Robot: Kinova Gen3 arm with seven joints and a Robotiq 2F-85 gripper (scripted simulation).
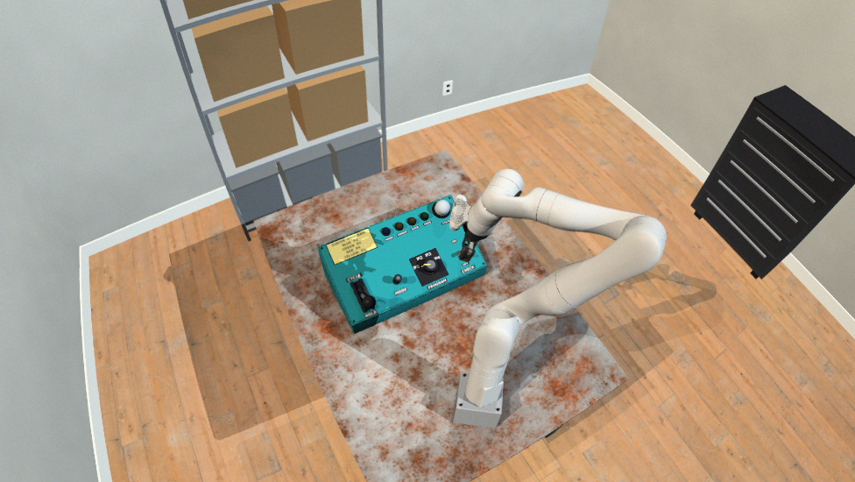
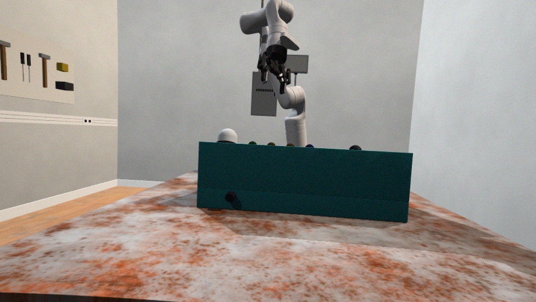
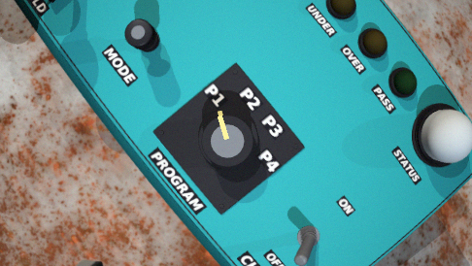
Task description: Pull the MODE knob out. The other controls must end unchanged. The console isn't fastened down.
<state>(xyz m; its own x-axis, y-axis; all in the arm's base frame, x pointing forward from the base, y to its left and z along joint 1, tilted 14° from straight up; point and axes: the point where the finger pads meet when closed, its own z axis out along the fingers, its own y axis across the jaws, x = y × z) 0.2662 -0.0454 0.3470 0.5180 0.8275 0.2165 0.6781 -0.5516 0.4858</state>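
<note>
My gripper is now 110 mm short of the mode knob, 160 mm to the right of it and 250 mm above it. The rest, counted from my hand: program dial (120 mm ahead, 50 mm to the left, 250 mm below); then hold lever (80 mm ahead, 280 mm to the left, 230 mm below); then check switch (120 mm ahead, 80 mm to the right, 240 mm below).
</note>
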